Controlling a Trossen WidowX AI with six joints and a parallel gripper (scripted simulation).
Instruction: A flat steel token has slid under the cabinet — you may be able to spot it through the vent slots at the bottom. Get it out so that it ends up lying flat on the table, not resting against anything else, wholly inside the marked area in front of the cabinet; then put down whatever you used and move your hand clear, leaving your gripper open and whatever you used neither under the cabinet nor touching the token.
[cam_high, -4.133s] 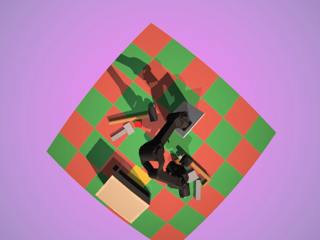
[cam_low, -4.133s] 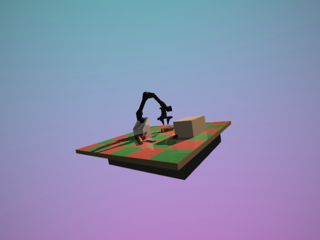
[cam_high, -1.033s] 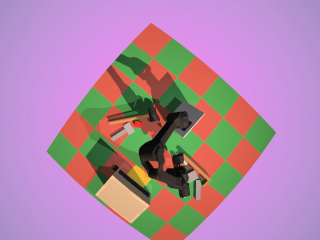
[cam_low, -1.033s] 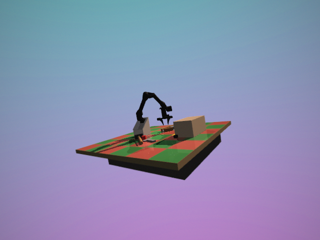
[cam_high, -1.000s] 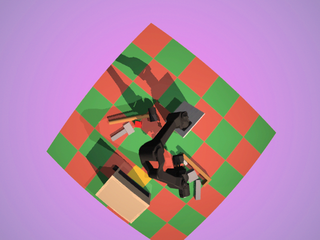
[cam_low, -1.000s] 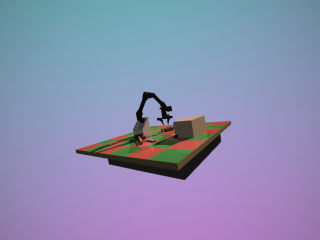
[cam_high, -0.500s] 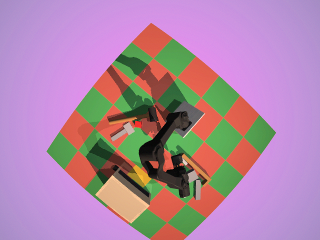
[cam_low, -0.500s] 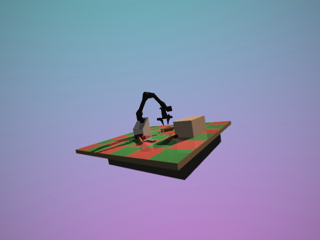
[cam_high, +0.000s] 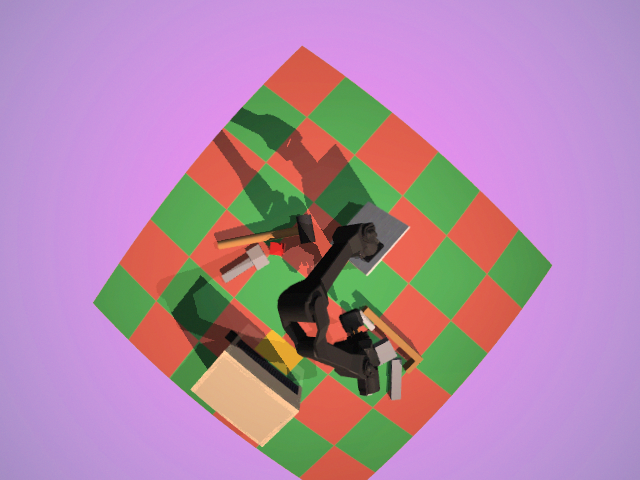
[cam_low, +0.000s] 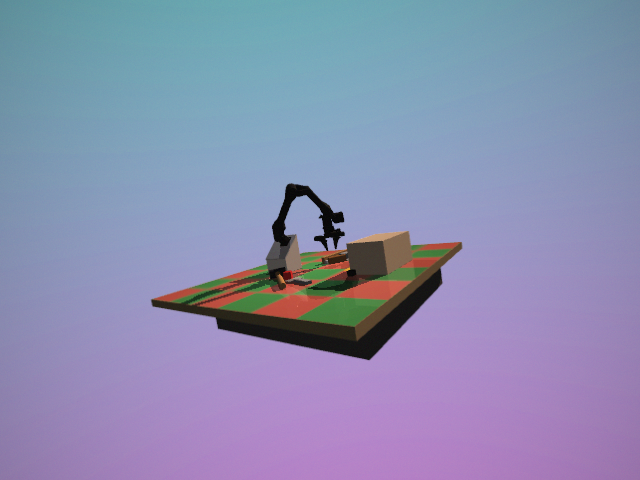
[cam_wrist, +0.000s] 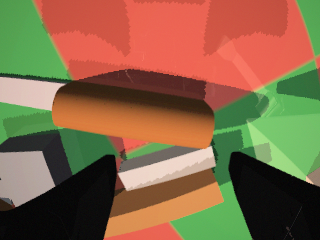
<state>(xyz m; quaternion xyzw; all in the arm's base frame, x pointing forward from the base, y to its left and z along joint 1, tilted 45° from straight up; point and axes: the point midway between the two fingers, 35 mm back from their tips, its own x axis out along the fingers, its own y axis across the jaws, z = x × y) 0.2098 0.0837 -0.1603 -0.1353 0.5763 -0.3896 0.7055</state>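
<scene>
The pale bar lies 40 mm behind my gripper tip, 20 mm to the left of it and 70 mm below it. From my gripper tip the other things lie so: grey block (140 mm to the left, 60 mm below); grey bar (40 mm ahead, 260 mm to the left, 70 mm below); red cube (10 mm behind, 370 mm to the right, 60 mm below).
</scene>
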